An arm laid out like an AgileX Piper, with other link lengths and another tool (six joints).
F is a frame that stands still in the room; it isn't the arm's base.
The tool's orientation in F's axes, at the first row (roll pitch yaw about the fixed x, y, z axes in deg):
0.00 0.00 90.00
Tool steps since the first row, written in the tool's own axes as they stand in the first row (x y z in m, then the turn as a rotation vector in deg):
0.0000 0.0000 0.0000 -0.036 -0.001 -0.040
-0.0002 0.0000 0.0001 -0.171 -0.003 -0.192
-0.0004 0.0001 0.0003 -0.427 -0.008 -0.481
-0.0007 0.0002 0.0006 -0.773 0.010 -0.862
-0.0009 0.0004 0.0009 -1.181 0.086 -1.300
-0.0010 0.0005 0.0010 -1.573 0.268 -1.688
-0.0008 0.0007 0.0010 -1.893 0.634 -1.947
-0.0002 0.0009 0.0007 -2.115 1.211 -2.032
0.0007 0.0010 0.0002 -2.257 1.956 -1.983
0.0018 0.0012 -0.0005 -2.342 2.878 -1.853
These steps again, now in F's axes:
0.0000 0.0000 0.0000 0.001 -0.036 -0.040
0.0000 -0.0002 0.0001 0.003 -0.171 -0.192
-0.0001 -0.0004 0.0003 0.008 -0.427 -0.481
-0.0002 -0.0007 0.0006 -0.010 -0.773 -0.862
-0.0004 -0.0009 0.0009 -0.086 -1.181 -1.300
-0.0005 -0.0010 0.0010 -0.268 -1.573 -1.688
-0.0007 -0.0008 0.0010 -0.634 -1.893 -1.947
-0.0009 -0.0002 0.0007 -1.211 -2.115 -2.032
-0.0010 0.0007 0.0002 -1.956 -2.257 -1.983
-0.0012 0.0018 -0.0005 -2.878 -2.342 -1.853

